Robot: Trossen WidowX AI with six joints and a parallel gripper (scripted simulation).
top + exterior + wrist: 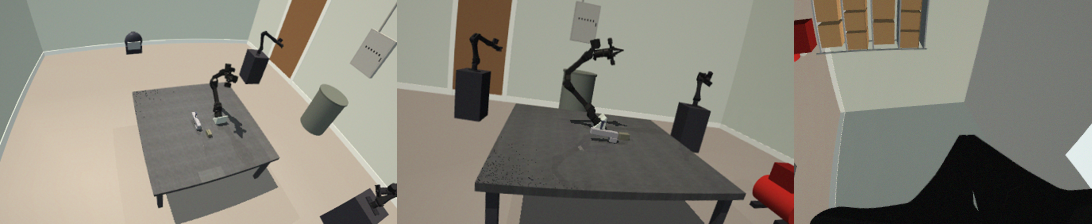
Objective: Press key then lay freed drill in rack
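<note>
The dark blue key lies 22 cm ahead of my gripper tip, 9 cm to the right of it and 50 cm below it. From my gripper tip the other things lie so: drill: 22 cm ahead, 4 cm to the right, 55 cm below.
</note>
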